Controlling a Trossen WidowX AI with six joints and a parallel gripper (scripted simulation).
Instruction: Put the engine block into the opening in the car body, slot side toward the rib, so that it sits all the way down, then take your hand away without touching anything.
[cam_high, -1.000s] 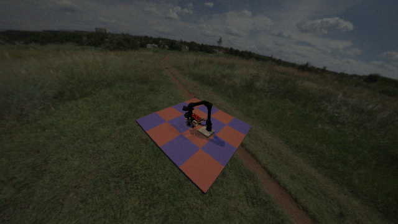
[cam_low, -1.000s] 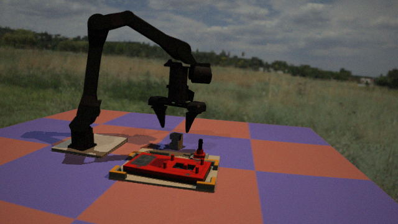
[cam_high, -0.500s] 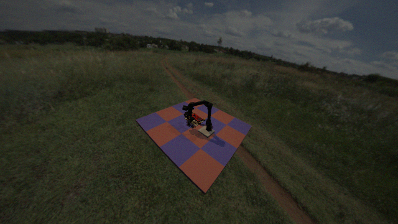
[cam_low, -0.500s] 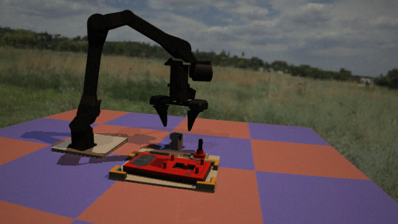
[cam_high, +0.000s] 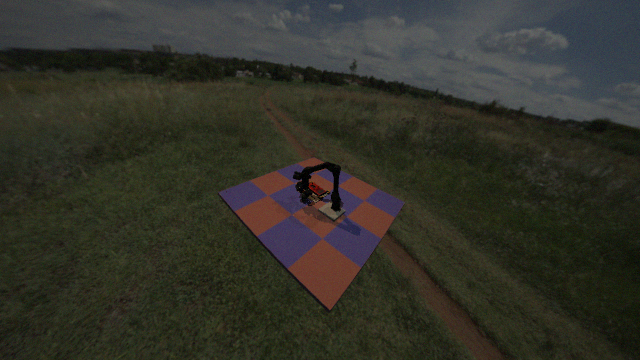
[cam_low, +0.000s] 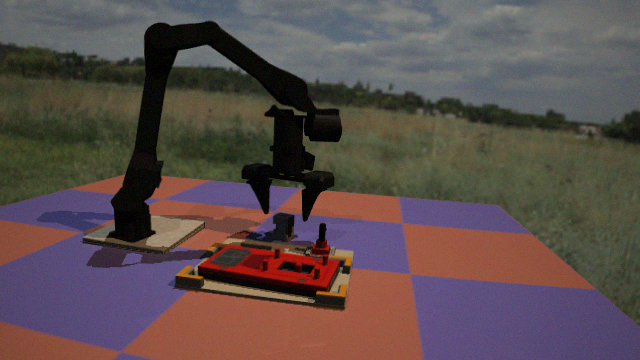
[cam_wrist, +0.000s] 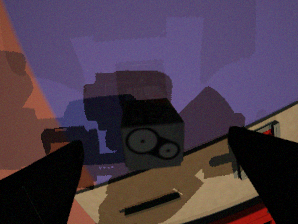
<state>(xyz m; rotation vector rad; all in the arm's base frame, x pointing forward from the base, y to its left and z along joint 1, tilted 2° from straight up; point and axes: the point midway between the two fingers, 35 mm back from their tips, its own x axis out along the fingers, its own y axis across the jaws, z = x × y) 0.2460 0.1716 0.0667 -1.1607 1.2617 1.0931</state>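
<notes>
The engine block is 20 mm below my gripper tip and 10 mm behind it. From my gripper tip the other things lie so: black lever post 100 mm ahead, 60 mm to the right, 10 mm below; then tan fixture plate 170 mm to the right, 60 mm ahead, 30 mm below.
</notes>
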